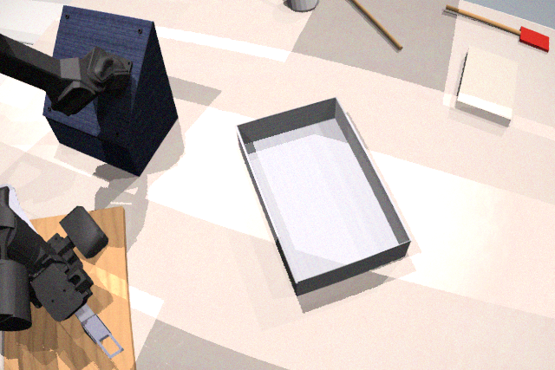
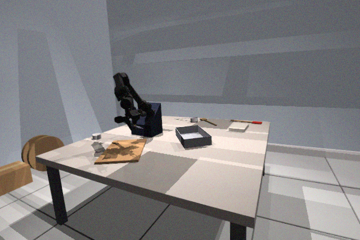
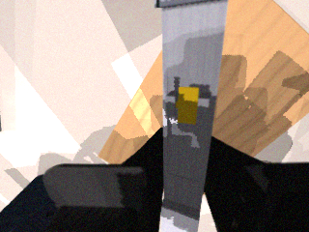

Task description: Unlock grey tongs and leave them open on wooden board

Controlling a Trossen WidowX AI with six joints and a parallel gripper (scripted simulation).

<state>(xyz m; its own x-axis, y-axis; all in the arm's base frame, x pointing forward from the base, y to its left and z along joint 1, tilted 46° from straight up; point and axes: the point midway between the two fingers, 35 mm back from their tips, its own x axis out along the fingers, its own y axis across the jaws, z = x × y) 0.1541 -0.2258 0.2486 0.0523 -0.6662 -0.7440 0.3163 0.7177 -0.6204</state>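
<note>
My gripper tip is 40 mm below the yellow lock, 30 mm short of it and 10 mm to the left of it. Round my gripper tip: roasting tin (360 mm to the left, 210 mm ahead, 110 mm below); then white block (750 mm to the left, 430 mm ahead, 130 mm below); then wooden board (130 mm below, 70 mm behind, 20 mm to the right).
</note>
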